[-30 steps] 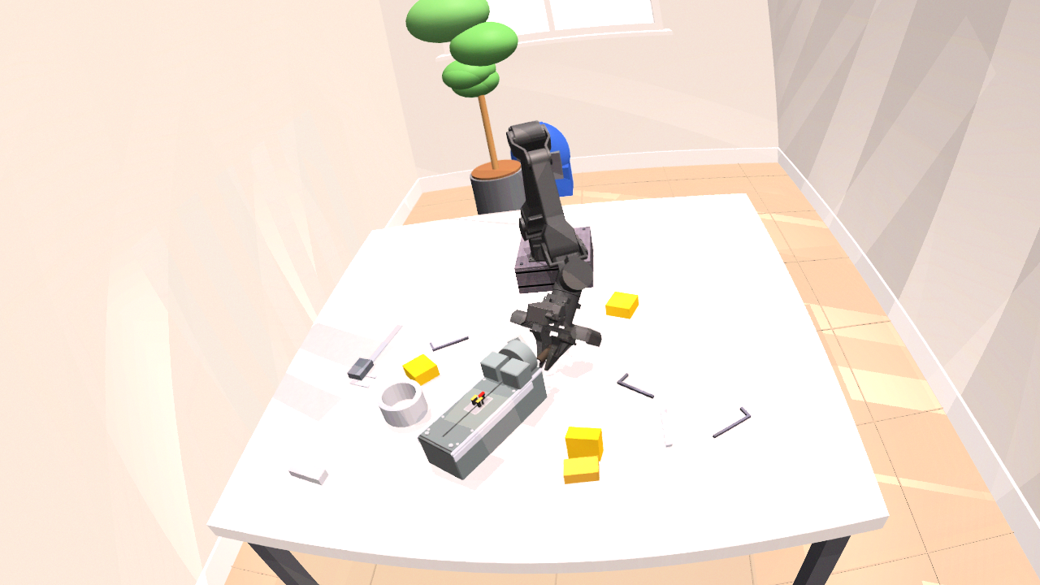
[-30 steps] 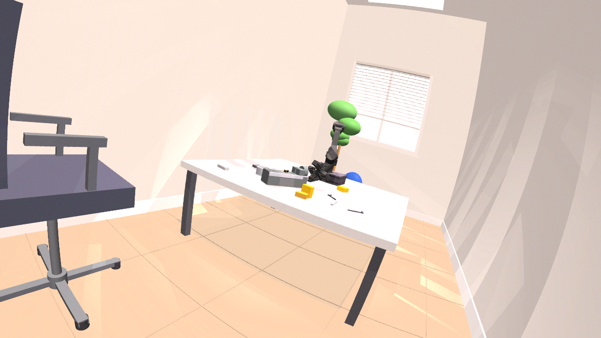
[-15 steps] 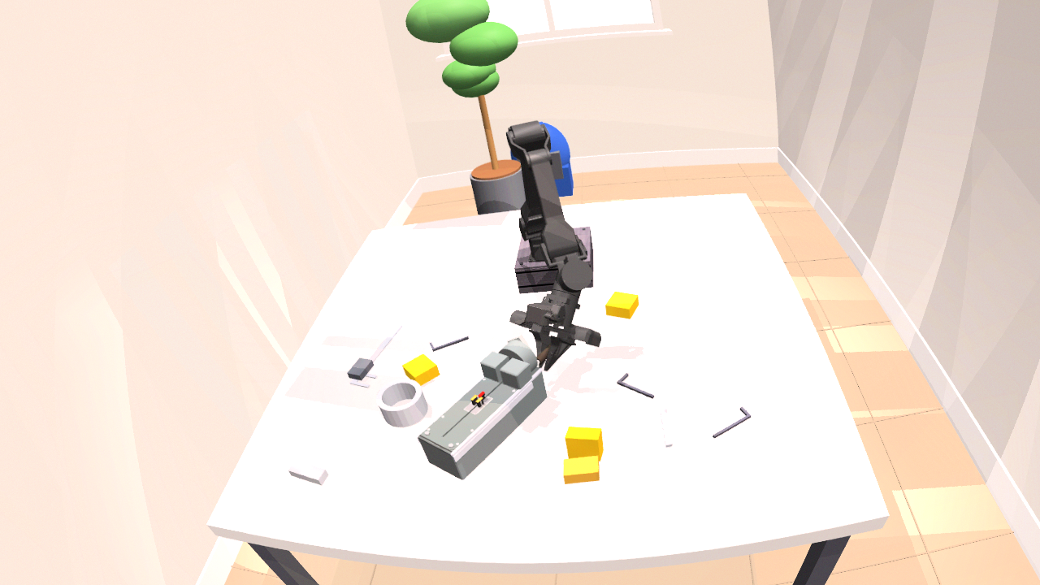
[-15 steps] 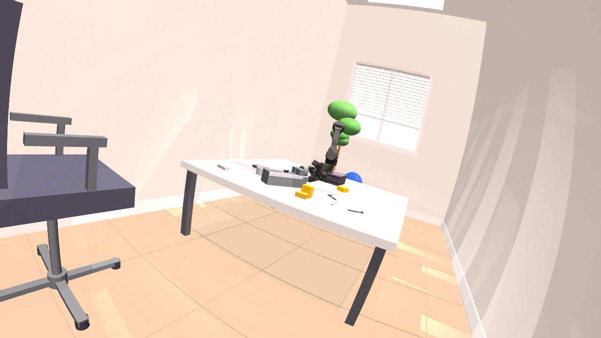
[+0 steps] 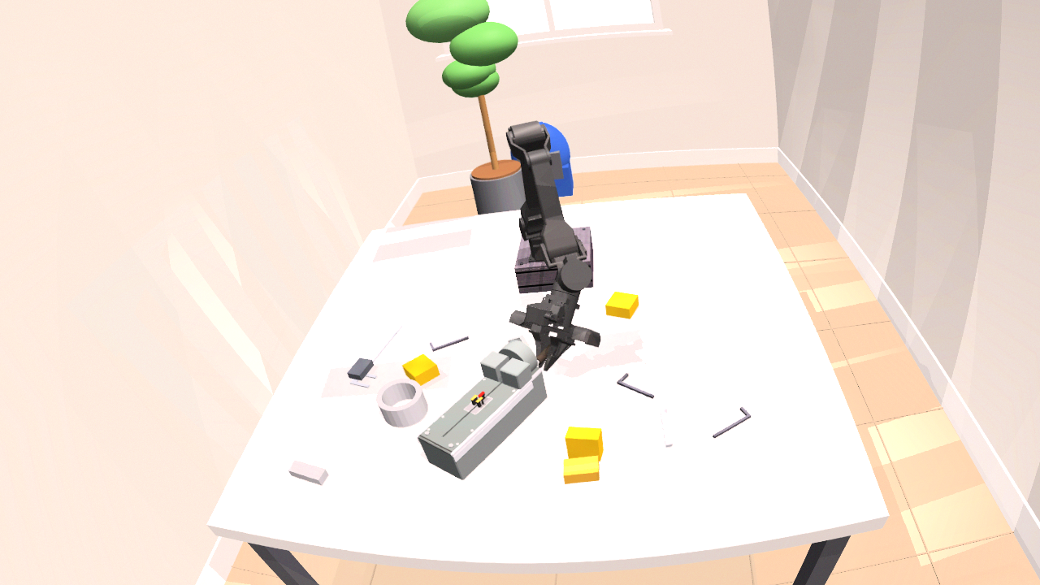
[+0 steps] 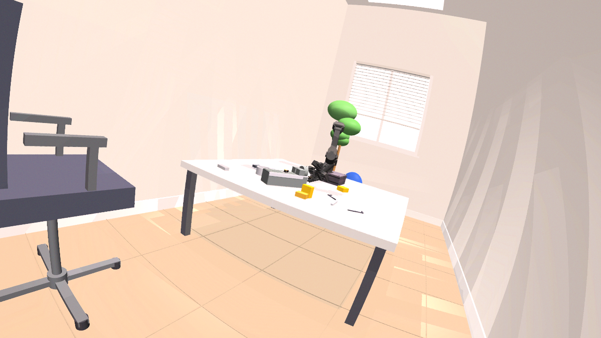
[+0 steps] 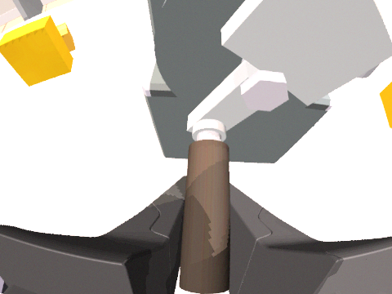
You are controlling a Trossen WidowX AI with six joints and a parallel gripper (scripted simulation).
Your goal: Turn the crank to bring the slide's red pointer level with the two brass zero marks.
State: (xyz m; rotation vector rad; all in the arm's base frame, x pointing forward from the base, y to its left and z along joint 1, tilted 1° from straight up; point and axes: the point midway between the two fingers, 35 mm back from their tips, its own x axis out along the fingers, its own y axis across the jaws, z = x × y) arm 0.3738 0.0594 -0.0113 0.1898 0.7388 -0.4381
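The brown crank handle is 30 mm above my gripper tip, 20 mm behind it and 10 mm to the left of it. Also, from my gripper tip: red pointer (130 mm ahead, 80 mm to the right, 50 mm above).
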